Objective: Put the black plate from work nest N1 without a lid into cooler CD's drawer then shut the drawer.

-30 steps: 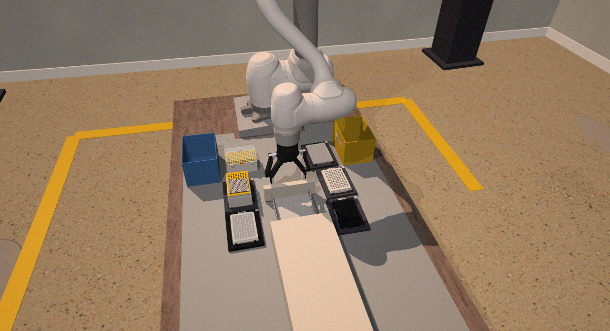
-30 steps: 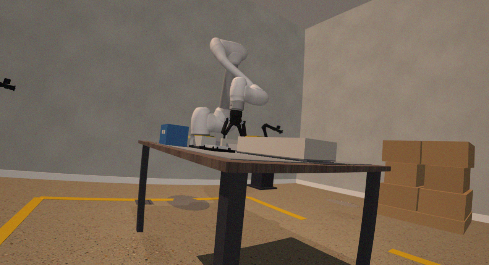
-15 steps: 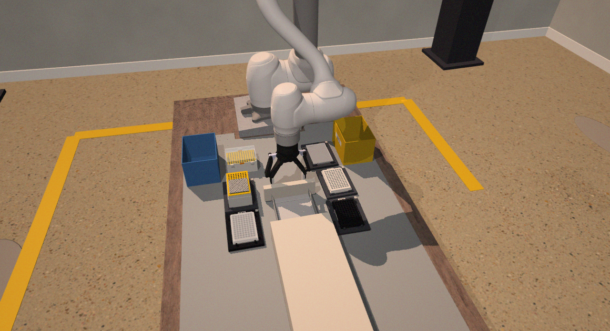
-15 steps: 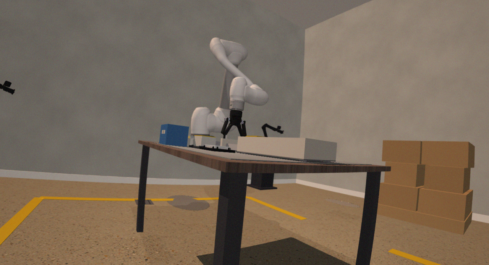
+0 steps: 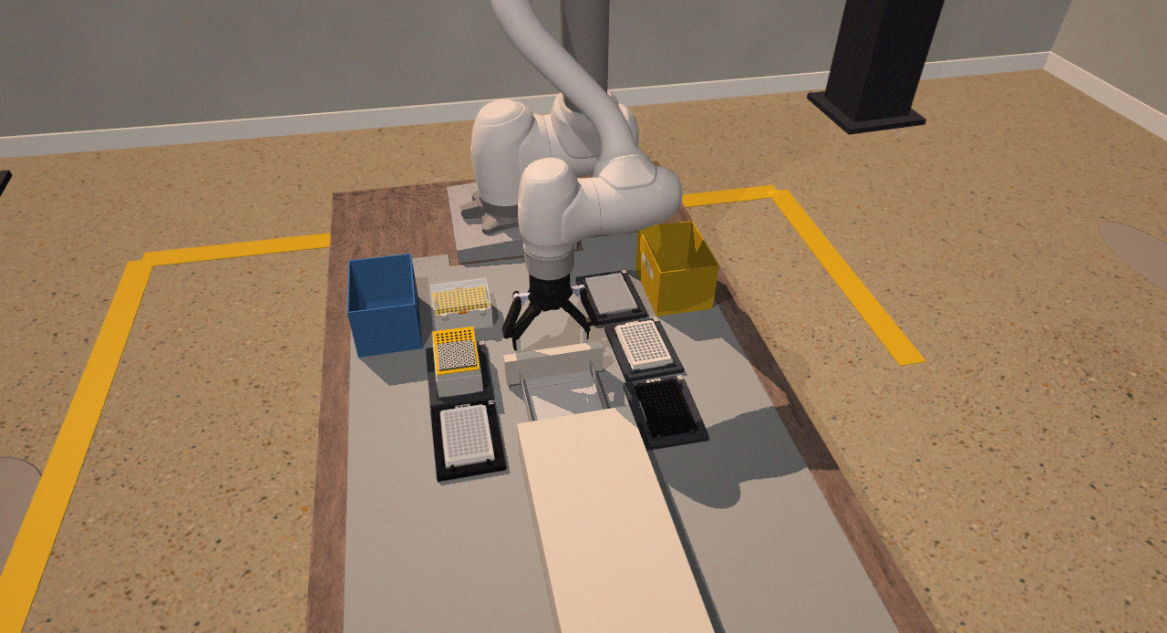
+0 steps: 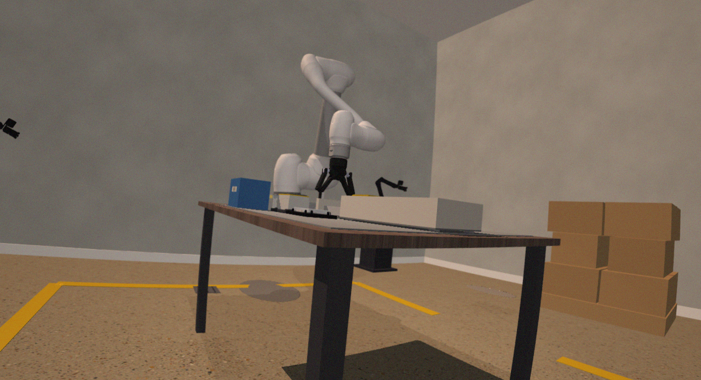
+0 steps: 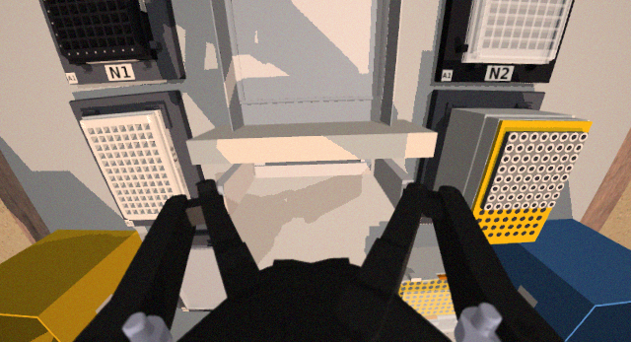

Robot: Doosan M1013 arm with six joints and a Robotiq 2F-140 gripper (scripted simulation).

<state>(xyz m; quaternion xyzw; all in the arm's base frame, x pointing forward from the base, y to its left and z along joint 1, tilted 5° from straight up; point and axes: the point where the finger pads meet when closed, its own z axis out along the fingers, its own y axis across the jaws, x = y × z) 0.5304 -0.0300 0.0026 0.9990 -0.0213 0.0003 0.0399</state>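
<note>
The black plate lies 180 mm to the left of my hand, 180 mm ahead of it and 30 mm below it. From my hand the other things lie so: yellow tip rack 190 mm to the right, 30 mm behind, 10 mm above; then grey lid 180 mm to the left, 180 mm behind, 30 mm below; then drawer 140 mm ahead, 20 mm below, 10 mm to the right.
</note>
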